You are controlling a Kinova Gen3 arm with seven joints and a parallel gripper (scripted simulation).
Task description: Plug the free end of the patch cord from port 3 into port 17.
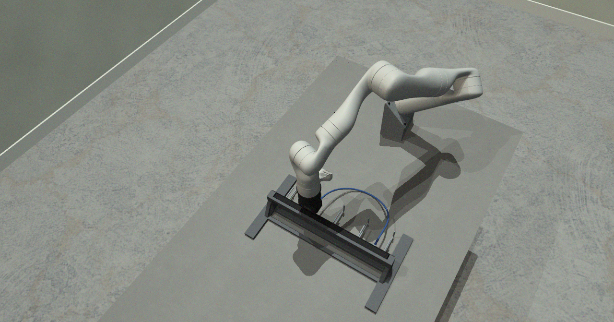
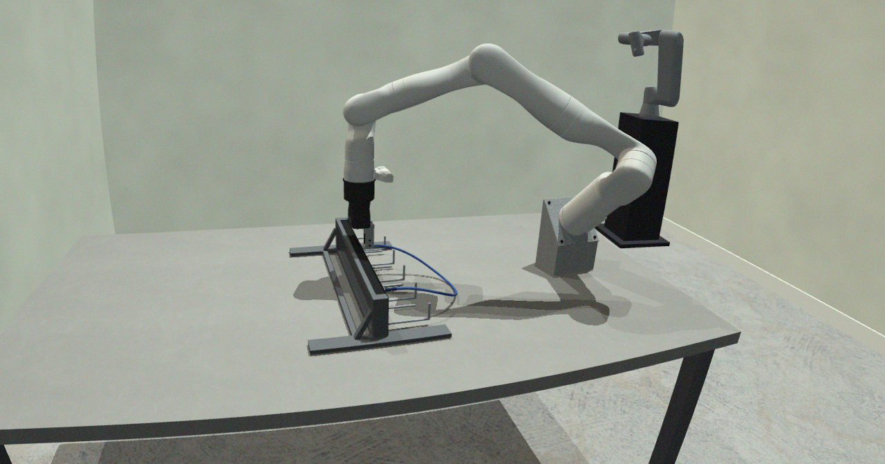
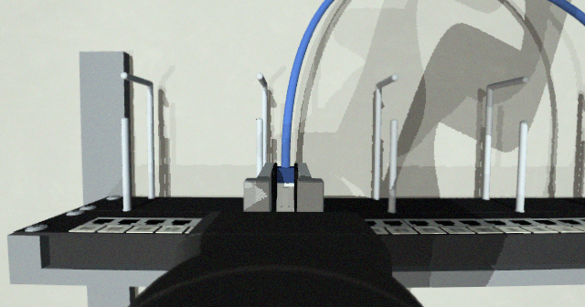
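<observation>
The plug lies 1 cm below my hand and 1 cm ahead of it.
</observation>
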